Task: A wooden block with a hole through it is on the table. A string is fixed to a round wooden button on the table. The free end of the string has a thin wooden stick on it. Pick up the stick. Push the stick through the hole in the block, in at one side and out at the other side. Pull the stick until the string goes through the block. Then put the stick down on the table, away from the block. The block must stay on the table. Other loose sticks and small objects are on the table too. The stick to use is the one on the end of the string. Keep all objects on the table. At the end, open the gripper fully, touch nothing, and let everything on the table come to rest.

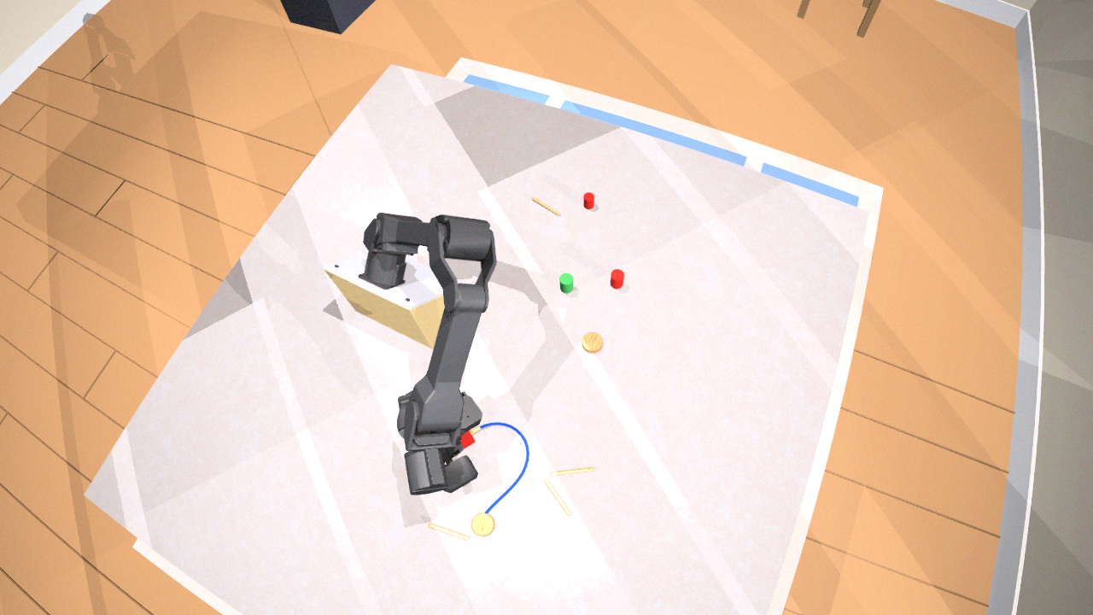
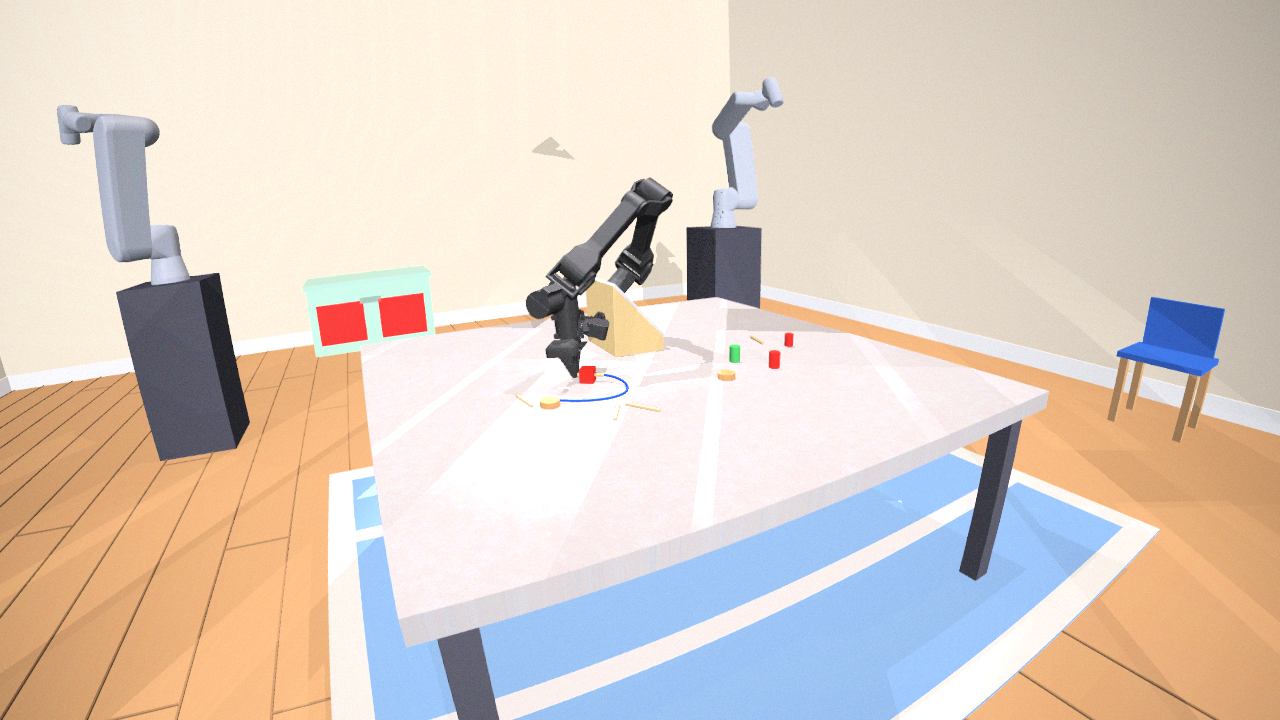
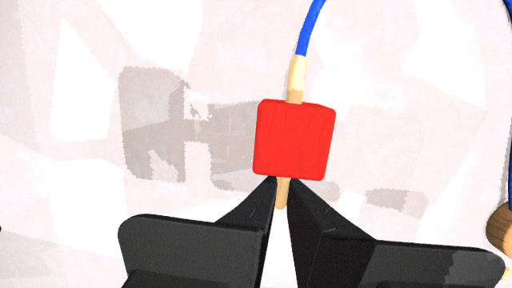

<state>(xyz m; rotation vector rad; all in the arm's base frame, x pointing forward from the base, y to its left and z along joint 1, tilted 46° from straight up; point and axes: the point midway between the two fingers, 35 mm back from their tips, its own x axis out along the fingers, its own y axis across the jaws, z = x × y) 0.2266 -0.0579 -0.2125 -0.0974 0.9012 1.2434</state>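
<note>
The red cube is 2 cm ahead of my gripper tip, 2 cm to the left of it and 1 cm above it. The rest, counted from my gripper tip: green cylinder (5 cm ahead, 39 cm to the left, 1 cm above); round wooden button (12 cm ahead, 10 cm to the right); thin wooden stick (2 cm ahead, 3 cm to the left, 1 cm above).
</note>
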